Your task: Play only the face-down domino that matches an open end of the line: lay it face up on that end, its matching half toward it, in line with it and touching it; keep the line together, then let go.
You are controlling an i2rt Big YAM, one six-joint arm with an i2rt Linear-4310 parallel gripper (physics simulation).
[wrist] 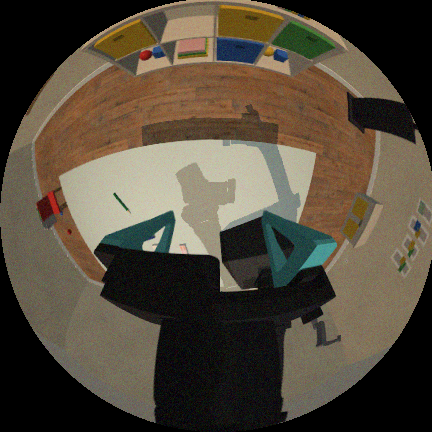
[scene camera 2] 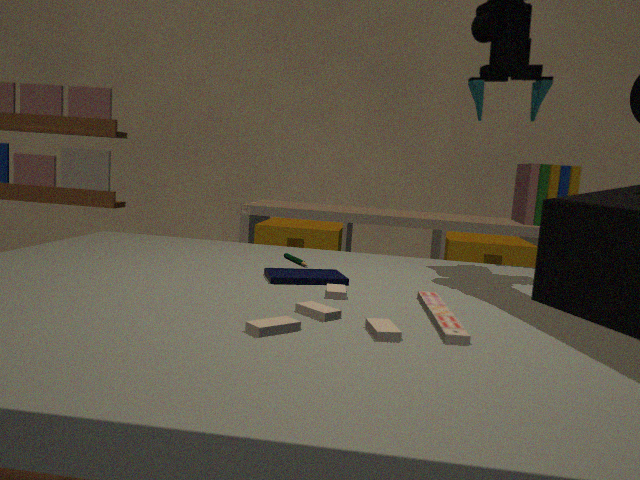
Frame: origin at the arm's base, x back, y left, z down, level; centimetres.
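Where they show: gripper, fingertip midpoint: (wrist: 217, 215) (scene camera 2: 505, 121); arm's base, link origin: (wrist: 268, 277).
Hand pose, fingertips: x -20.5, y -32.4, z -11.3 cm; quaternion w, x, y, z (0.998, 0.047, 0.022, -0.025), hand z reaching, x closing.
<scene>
Each offset is from my fingertips to the top centre of the thing. "pt": to the spot under its first point.
The line of face-up dominoes @(dx -11.2, dy +45.3, dz +27.9 cm) (scene camera 2: 442, 316) lies on the table at the right in the scene view, its tiles end to end; a small part of the line @(pt dx -12.3, dy +33.9, dz +27.9 cm) (wrist: 183, 248) shows in the wrist view beside the left finger. Several face-down dominoes lie left of it, plain and pale: one @(dx -18.2, dy +52.5, dz +27.9 cm) (scene camera 2: 383, 329) nearest the line, one @(dx -25.7, dy +35.6, dz +27.9 cm) (scene camera 2: 336, 291) at the back, one @(dx -26.3, dy +47.5, dz +27.9 cm) (scene camera 2: 317, 311) in the middle and one @(dx -29.8, dy +56.1, dz +27.9 cm) (scene camera 2: 272, 326) at the left. Their hidden faces cannot be read. My gripper (scene camera 2: 506, 119) (wrist: 217, 215) is open and empty, high above the table behind the line.
A dark blue flat box @(dx -31.8, dy +27.0, dz +27.8 cm) (scene camera 2: 306, 276) lies behind the face-down dominoes, with a green pencil @(dx -36.3, dy +12.3, dz +28.0 cm) (scene camera 2: 295, 259) (wrist: 121, 202) farther back. A large black box (scene camera 2: 591, 258) (wrist: 245, 250) stands on the table to the right of the line. Shelves stand beyond the table.
</scene>
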